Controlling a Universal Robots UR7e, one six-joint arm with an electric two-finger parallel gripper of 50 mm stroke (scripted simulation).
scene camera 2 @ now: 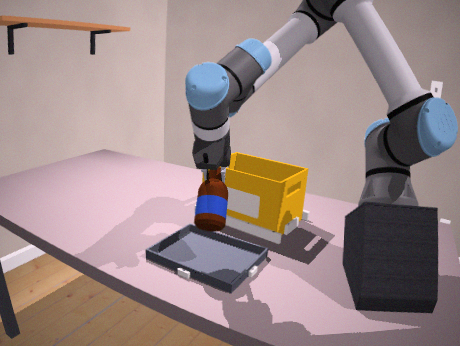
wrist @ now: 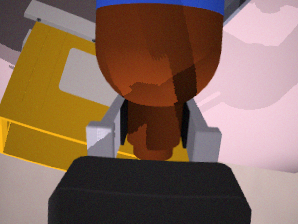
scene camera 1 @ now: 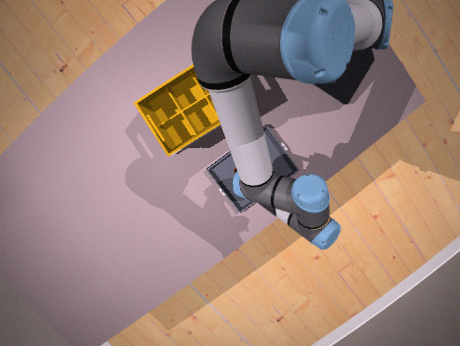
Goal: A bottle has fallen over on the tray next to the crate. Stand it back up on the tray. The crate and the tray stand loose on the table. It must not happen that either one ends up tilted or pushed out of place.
Observation:
The pictures show: my gripper, a yellow crate and a dark grey tray.

